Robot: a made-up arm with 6 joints.
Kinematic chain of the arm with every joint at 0, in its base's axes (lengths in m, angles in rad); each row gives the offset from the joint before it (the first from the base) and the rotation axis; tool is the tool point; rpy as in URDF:
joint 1: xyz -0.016 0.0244 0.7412 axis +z
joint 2: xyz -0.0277 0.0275 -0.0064 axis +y
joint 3: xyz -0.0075 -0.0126 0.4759 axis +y
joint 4: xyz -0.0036 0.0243 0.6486 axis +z
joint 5: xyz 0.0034 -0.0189 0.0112 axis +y
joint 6: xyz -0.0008 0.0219 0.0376 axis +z
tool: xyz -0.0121 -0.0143 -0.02 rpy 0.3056 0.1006 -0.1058
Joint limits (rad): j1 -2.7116..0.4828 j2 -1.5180..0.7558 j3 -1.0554..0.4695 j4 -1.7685..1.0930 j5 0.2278..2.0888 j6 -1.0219..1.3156
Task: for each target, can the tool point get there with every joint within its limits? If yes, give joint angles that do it. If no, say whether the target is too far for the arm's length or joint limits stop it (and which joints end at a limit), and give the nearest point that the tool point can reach.
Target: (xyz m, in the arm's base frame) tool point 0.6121 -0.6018 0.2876
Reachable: no: joint limits stop it (at a limit: joint 1, joint 2, joint 3, joint 4, joint 5, joint 6) | nearest point 0.7993 0.3246 0.1918 | short by 0.950 m
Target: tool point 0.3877 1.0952 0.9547
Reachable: yes | joints -1.9200 -1.2510 -0.2063 -0.9879 1.9351 -0.1104
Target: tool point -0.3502 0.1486 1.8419
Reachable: yes | joints -0.2349 -0.2441 -0.0861 0.4139 1.5343 -0.4410
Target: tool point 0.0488 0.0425 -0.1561
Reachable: no: joint limits stop it (at a limit: joint 1, joint 2, joint 3, joint 4, joint 5) | nearest point 0.7526 0.3508 0.1911 | short by 0.843 m
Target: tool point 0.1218 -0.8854 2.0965
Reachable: no: too far | nearest point 0.0793 -0.6051 1.6893 | short by 0.496 m
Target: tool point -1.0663 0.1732 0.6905
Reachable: yes | joints -0.1179 -1.0519 -0.9095 -1.5351 0.8077 0.6169
